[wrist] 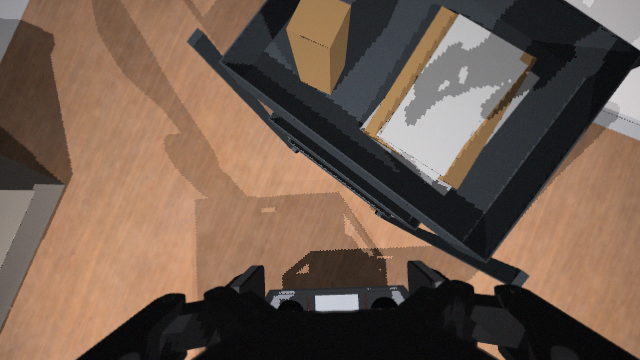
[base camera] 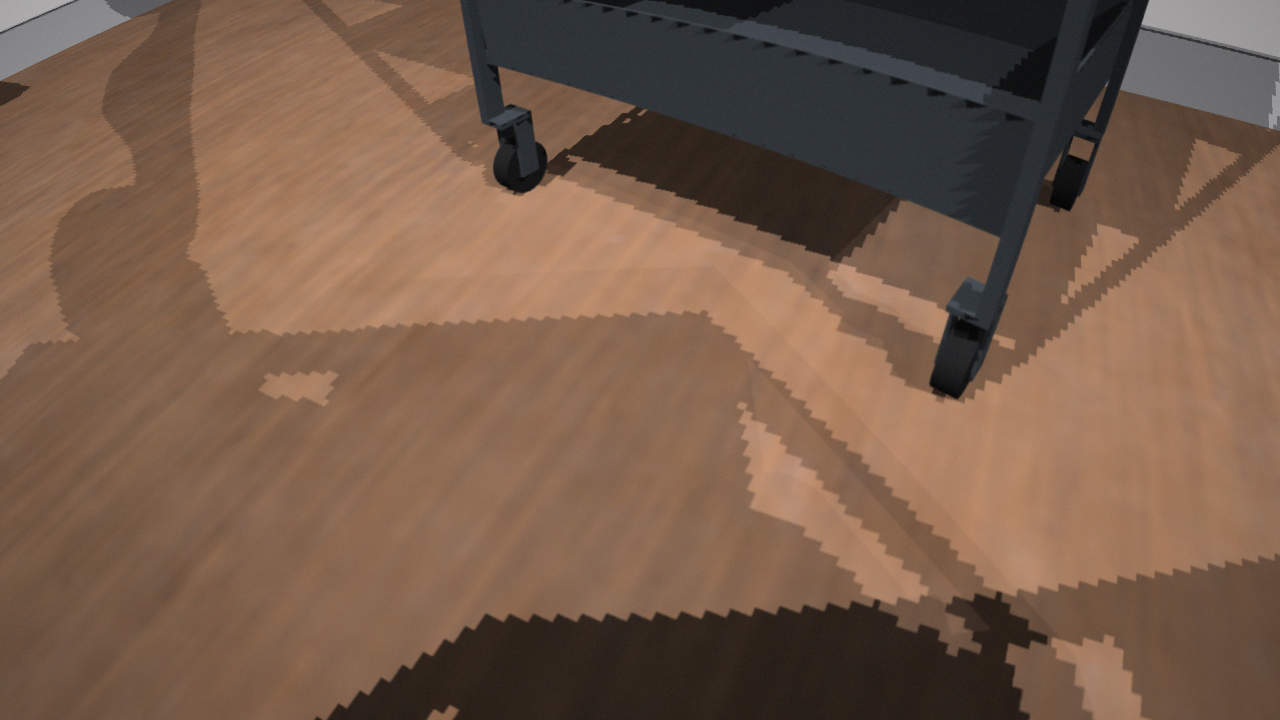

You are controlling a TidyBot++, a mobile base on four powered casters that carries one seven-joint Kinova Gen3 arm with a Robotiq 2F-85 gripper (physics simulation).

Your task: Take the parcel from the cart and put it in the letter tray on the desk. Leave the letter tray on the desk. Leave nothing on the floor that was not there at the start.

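Frame: origin at the arm's base, x ahead, y left, z up, level; metres.
Seen in the pictures: gripper, between the fingertips: (wrist: 335, 279).
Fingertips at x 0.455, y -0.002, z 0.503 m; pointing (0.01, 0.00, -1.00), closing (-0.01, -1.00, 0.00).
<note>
Pixels of each thing's middle, then the offset from my fingertips to it. "pt": a spot on its surface instead.
- upright brown box, middle of its body: (wrist: 321, 50) dx +0.239, dy +0.004, dz -0.172 m
- white-topped stack with brown edges, middle of its body: (wrist: 451, 94) dx +0.187, dy -0.185, dz -0.222 m
- cart wheel, a spot on its surface: (base camera: 959, 358) pt dx -0.048, dy -0.182, dz -0.858 m
The parcel, taken to be the upright brown box (wrist: 320, 50), stands at the left end of the top tray of the dark grey cart (base camera: 760, 125) (wrist: 505, 155). My gripper (wrist: 335, 279) is open with nothing between its fingers. In the wrist view it points down over the floor in front of the cart, with the parcel farther up and slightly to the left. The base camera shows the cart's lower shelf and wheels. The letter tray does not show in either view.
A white-topped stack with brown edges (wrist: 450, 95) lies on the cart's tray, right of the parcel. A cart wheel (base camera: 959, 358) stands at the near right corner. A pale grey-edged surface (wrist: 47, 205), possibly the desk, shows at the left. A wall stands behind the cart.
</note>
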